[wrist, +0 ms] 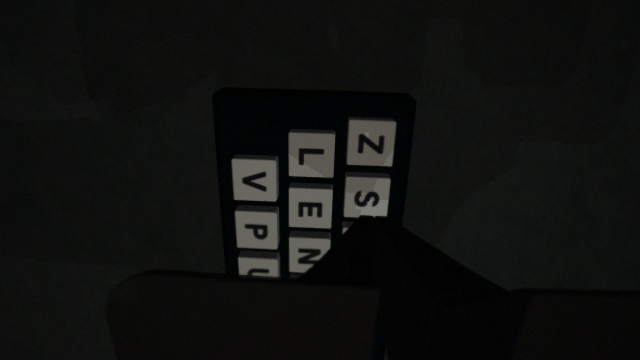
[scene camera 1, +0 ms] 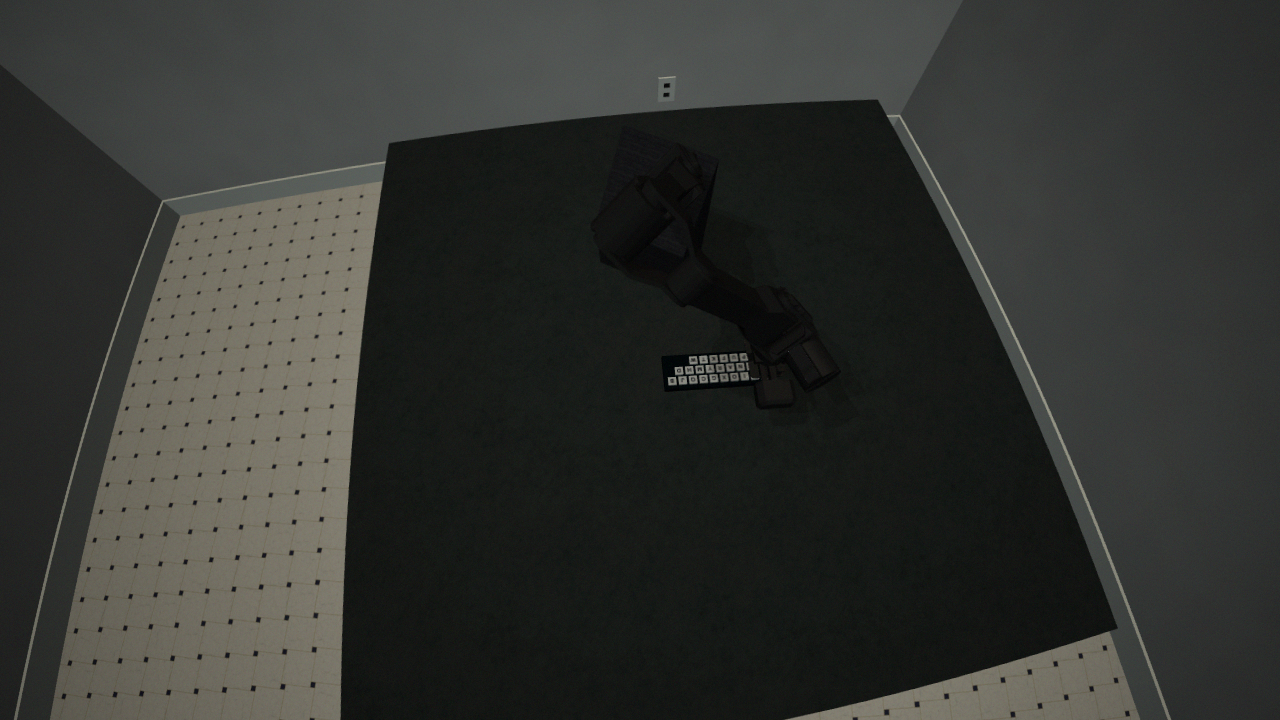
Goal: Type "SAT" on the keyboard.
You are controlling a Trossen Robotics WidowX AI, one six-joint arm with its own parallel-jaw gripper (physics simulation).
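Pixels of known places: gripper, between the fingertips: (wrist: 371,230) (scene camera 1: 754,372); arm's base, origin of its link: (scene camera 1: 682,176).
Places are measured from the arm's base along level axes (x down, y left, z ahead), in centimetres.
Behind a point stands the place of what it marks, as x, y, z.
Note:
The keyboard (scene camera 1: 707,369) {20.5, -6.2, 26.7} (wrist: 250,120) {21.1, 4.9, 28.4} is a dark board with white letter keys, lying on the dark table. My gripper (scene camera 1: 756,372) {19.0, 0.9, 31.2} (wrist: 371,230) {19.0, 0.9, 31.2} is shut and empty, over the keyboard's right end in the scene view. In the wrist view its tips overlap the lower edge of the S key (wrist: 367,192) {20.5, 1.5, 31.4}, with the Z key (wrist: 371,142) {20.5, 3.1, 32.0} beyond it. The L key (wrist: 311,154) {20.5, 3.3, 30.0}, E key (wrist: 310,206) {20.5, 1.6, 29.4} and N key (wrist: 306,251) {20.5, -0.1, 28.6} show in the middle row. The fingers hide the rest of the keyboard there; the A and T keys cannot be made out. Whether the tips touch a key cannot be told.
The dark arm (scene camera 1: 729,300) {-15.1, -11.4, 31.4} reaches from its base at the back of the table (scene camera 1: 537,537) {22.3, -45.1, 41.5} to the keyboard's right end. A wall outlet (scene camera 1: 666,88) is behind the table. Tiled floor (scene camera 1: 223,402) shows at the left. The light is dim.

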